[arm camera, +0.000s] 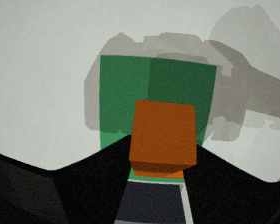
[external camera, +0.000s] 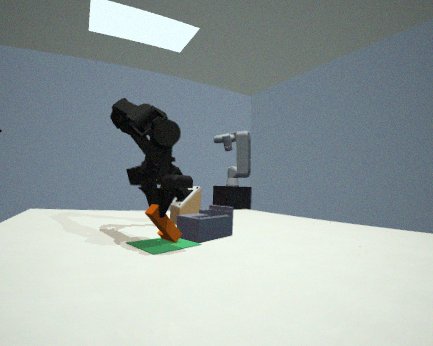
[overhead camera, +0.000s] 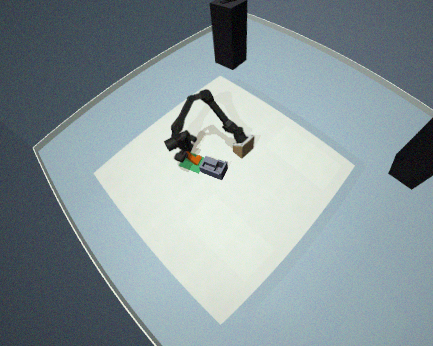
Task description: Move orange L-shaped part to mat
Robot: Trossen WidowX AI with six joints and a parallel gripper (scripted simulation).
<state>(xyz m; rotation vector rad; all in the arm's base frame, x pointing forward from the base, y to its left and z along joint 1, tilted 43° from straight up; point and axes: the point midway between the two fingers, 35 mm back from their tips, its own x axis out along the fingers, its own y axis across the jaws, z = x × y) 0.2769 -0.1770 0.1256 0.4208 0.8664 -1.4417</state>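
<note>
Right now my gripper tip is 2 cm past the orange L-shaped part, 3 cm to the right of it and 3 cm above it. From my gripper tip the other things lie so: green mat 1 cm behind, 2 cm to the left, 9 cm below.
</note>
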